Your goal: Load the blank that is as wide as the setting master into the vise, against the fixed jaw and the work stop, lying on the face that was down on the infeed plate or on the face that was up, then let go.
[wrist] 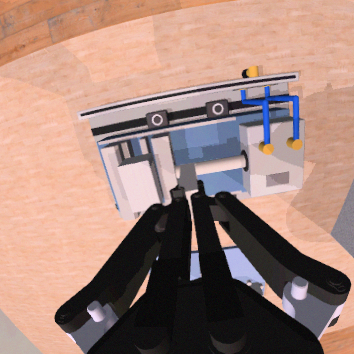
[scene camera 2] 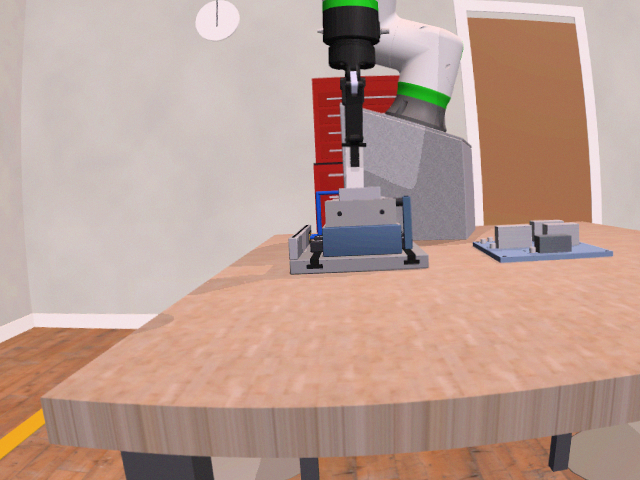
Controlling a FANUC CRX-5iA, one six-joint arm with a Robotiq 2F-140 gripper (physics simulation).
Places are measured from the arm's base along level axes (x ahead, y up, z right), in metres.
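Pixels of known places: gripper, fingertip midpoint: (wrist: 189, 174); arm's base, origin of the base link: (scene camera 2: 414, 125).
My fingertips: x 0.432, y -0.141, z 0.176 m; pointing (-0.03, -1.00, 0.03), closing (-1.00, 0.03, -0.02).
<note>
For each thing: its top centre in the pictures, then the offset to it from my fingertips. "spot": a spot on its surface instead. Level surfaces: height alone.
- pale grey blank, middle of its top: (wrist: 139, 187) (scene camera 2: 359, 187) dx +0.059, dy +0.001, dz -0.002 m
- work stop, surface spot: (scene camera 2: 407, 222) spot: dx +0.068, dy -0.053, dz -0.071 m
- dark block, middle of its top: (scene camera 2: 552, 235) dx +0.104, dy -0.080, dz -0.297 m
- vise's grey base, surface spot: (scene camera 2: 361, 264) spot: dx +0.138, dy -0.102, dz +0.005 m
- wooden table, its level: dy -0.112 m
- grey actuator block, middle of its top: (wrist: 277, 159) dx -0.107, dy -0.017, dz -0.012 m
- rod, middle of its top: (wrist: 211, 167) dx -0.027, dy -0.026, dz -0.008 m
- long rail, middle of its top: (wrist: 185, 92) (scene camera 2: 301, 230) dx -0.017, dy -0.062, dz +0.087 m
A pale grey blank (scene camera 2: 359, 193) (wrist: 137, 182) stands in the vise, its top above the fixed jaw (scene camera 2: 361, 212) (wrist: 110, 167). The moving jaw (wrist: 164, 167) is on its other side; contact with either jaw is not clear. The work stop (scene camera 2: 407, 222) is a blue post with a dark pin; whether the blank touches it cannot be told. My gripper (scene camera 2: 354, 174) (wrist: 189, 174) is shut and empty, its pale tips low beside the blank, over the moving jaw's rod side in the wrist view. The infeed plate (scene camera 2: 504, 256) carries pale blocks (scene camera 2: 512, 236) and a dark block (scene camera 2: 553, 243); which is the setting master is unclear.
The vise's grey base (scene camera 2: 361, 264) is on the wooden table (scene camera 2: 336, 330). A grey actuator block (wrist: 257, 172) with blue hoses (wrist: 266, 120) stands right of the rod (wrist: 220, 165). A long rail (wrist: 190, 94) runs along the vise's far side. The robot pedestal (scene camera 2: 439, 180) is behind.
</note>
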